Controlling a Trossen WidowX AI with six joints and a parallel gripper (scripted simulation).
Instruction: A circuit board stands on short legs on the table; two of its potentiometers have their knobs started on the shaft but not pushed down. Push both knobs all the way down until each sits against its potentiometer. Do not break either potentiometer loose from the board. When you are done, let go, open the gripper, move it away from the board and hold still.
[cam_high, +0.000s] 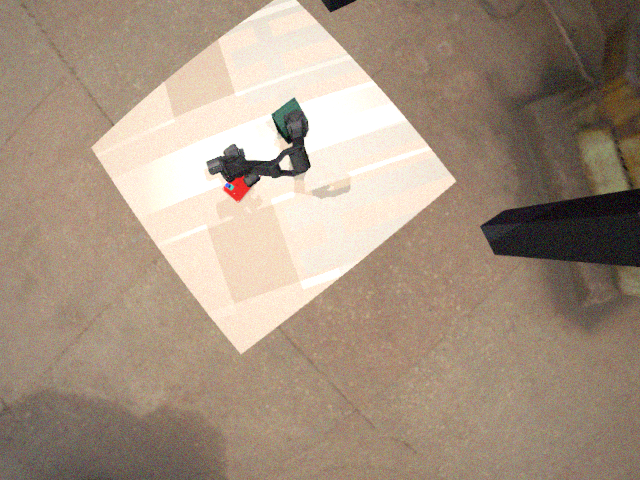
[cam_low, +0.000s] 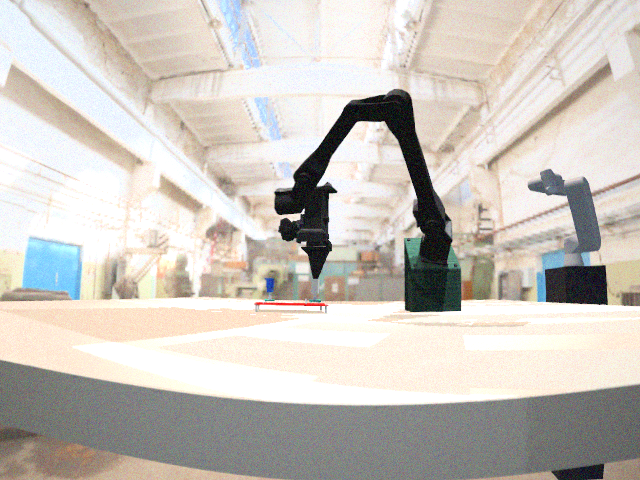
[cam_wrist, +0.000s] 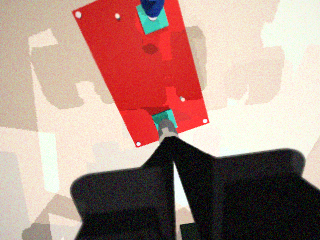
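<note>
Right now my gripper tip is 10 mm above the pale grey knob. From my gripper tip the other things lie so: blue knob (110 mm ahead, 10 mm to the left, 10 mm below).
</note>
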